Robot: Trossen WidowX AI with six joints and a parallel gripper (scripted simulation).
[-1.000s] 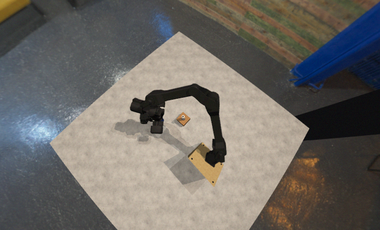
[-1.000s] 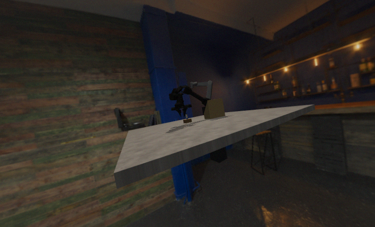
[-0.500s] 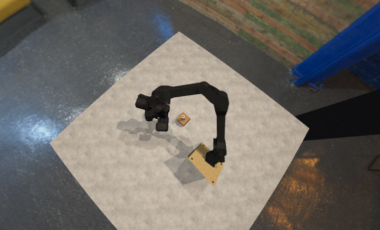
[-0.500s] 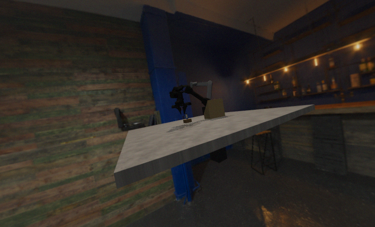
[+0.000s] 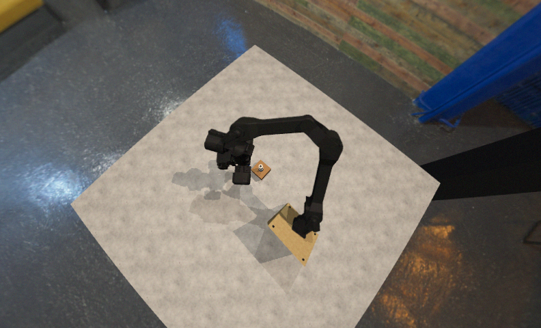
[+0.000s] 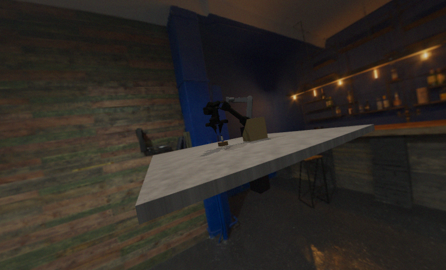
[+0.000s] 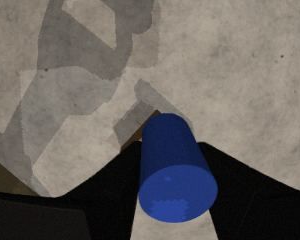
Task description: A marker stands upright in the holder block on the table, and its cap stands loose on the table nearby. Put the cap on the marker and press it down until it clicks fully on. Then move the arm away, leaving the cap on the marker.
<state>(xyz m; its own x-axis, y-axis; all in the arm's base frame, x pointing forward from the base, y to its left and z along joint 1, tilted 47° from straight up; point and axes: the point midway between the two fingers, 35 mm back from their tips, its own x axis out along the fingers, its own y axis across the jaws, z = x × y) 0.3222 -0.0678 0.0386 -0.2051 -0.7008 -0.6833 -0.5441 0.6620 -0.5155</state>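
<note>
My gripper tip is 50 mm past the holder corner, 40 mm to the left of it and 80 mm above it. Round my gripper tip: brown block: 50 mm behind, 40 mm to the right, 100 mm below; then blue cap: 10 mm above.
</note>
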